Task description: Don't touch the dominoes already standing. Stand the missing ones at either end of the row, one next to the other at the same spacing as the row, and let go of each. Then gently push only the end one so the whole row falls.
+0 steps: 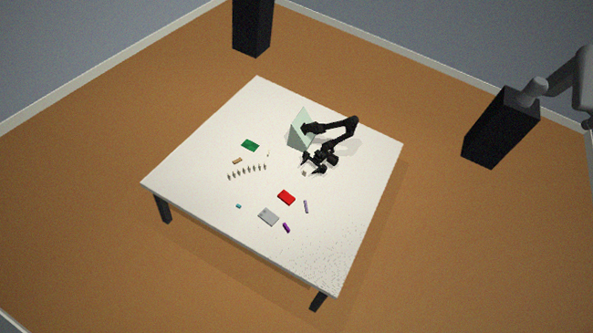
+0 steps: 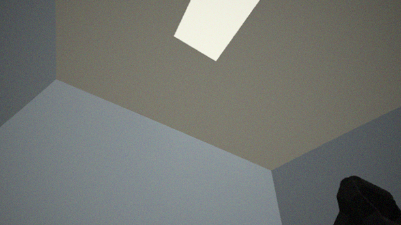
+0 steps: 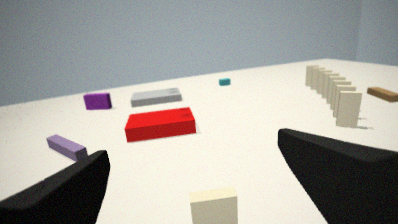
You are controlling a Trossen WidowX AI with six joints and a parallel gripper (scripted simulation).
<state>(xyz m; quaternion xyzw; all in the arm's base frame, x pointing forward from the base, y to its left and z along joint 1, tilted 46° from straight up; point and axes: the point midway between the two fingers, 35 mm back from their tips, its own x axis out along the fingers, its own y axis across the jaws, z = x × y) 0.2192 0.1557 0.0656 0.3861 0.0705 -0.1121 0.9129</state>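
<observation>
Right now my gripper tip is 30 mm past the green tile, 430 mm to the left of it and 70 mm above it. The rest, counted from my gripper tip: purple block: 400 mm ahead, 70 mm to the left, 60 mm below; then grey slab: 380 mm ahead, 50 mm to the right, 70 mm below; then red block: 210 mm ahead, 20 mm to the right, 70 mm below.
</observation>
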